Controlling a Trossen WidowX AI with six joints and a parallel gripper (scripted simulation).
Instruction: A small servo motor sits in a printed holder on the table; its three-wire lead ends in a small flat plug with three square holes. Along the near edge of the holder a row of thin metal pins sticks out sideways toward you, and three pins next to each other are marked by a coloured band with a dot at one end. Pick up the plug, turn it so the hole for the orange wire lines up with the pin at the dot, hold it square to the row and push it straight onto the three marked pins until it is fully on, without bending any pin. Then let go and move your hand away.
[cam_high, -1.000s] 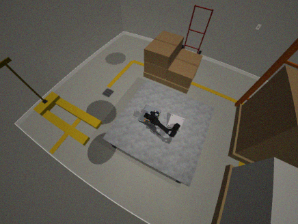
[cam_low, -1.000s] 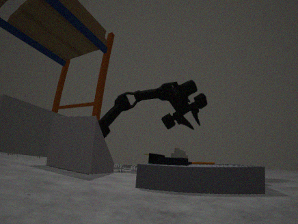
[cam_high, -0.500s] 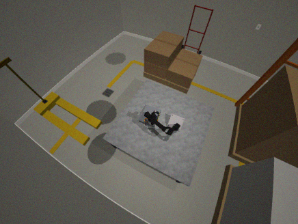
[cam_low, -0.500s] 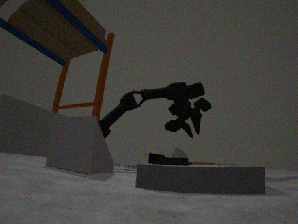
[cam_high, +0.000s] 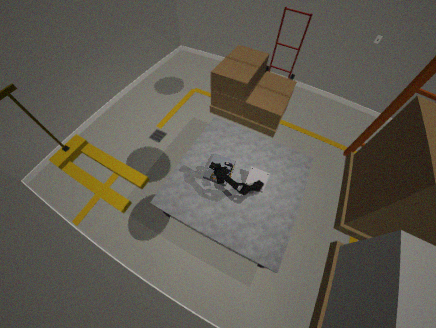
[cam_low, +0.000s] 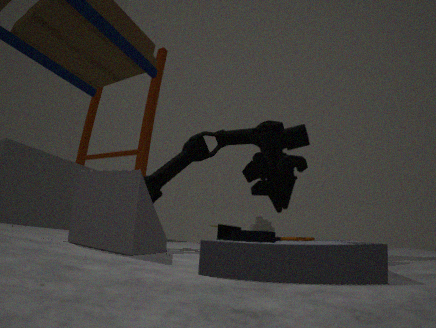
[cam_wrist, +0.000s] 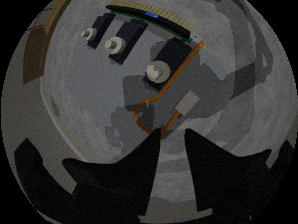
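Right now my gripper tip is 70 mm past the blue band, 120 mm to the left of it and 40 mm above it. The rest, counted from my gripper tip: grey platform (90 mm ahead, 110 mm to the right, 90 mm below).
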